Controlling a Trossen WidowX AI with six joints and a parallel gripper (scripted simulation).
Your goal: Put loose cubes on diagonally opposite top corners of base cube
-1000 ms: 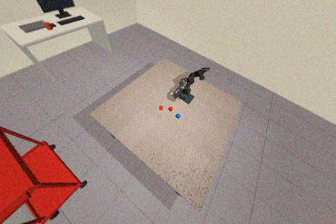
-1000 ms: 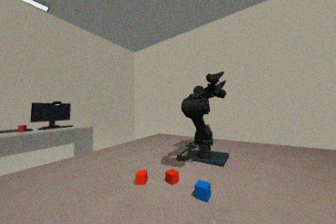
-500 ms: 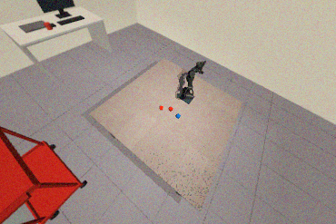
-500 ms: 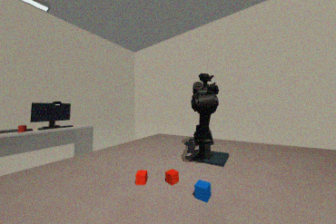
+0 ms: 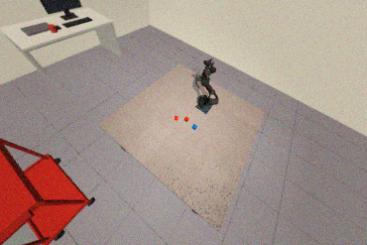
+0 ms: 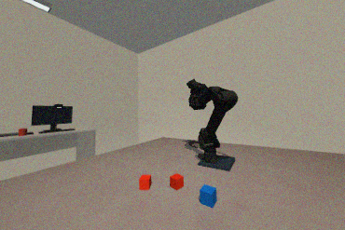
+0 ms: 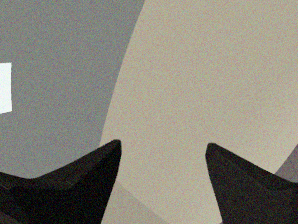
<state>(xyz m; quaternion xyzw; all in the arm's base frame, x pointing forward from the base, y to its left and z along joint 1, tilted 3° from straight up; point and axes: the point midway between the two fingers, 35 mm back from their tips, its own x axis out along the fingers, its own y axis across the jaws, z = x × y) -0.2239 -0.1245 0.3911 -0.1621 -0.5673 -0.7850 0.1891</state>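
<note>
Right now my gripper tip is 52 cm short of the blue base cube, 23 cm to the right of it and 41 cm above it. The rest, counted from my gripper tip: red cube 57 cm ahead, 3 cm to the left, 41 cm below.
</note>
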